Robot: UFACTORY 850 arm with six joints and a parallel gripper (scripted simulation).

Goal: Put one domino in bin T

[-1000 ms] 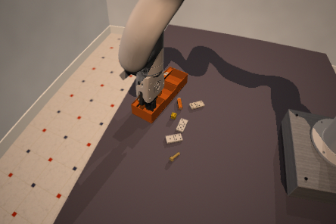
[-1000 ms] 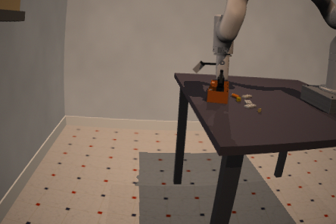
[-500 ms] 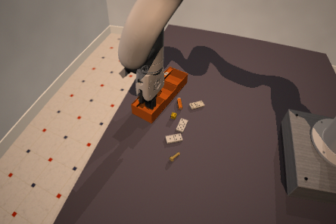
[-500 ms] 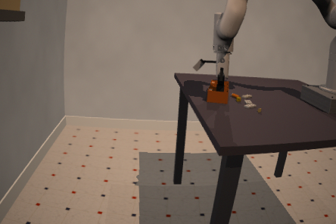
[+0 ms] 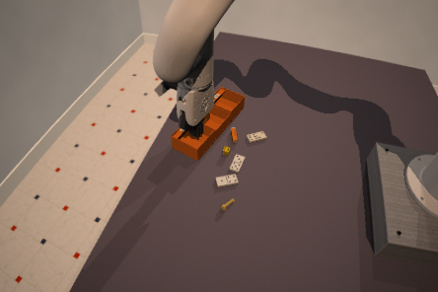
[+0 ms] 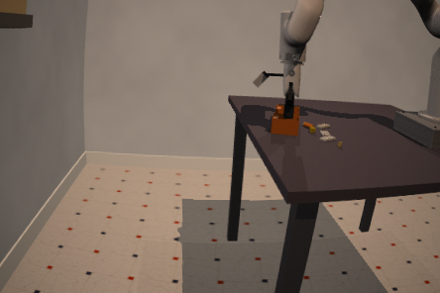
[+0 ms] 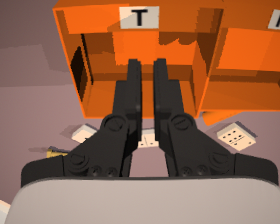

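The domino is 120 mm behind my hand, 70 mm to the left of it and 60 mm below it. From my hand the other things lie so: yellow die 80 mm behind, 60 mm below, 10 mm to the right; then orange cylinder 80 mm behind, 70 mm to the right, 60 mm below; then orange bin 80 mm to the right, 40 mm below.
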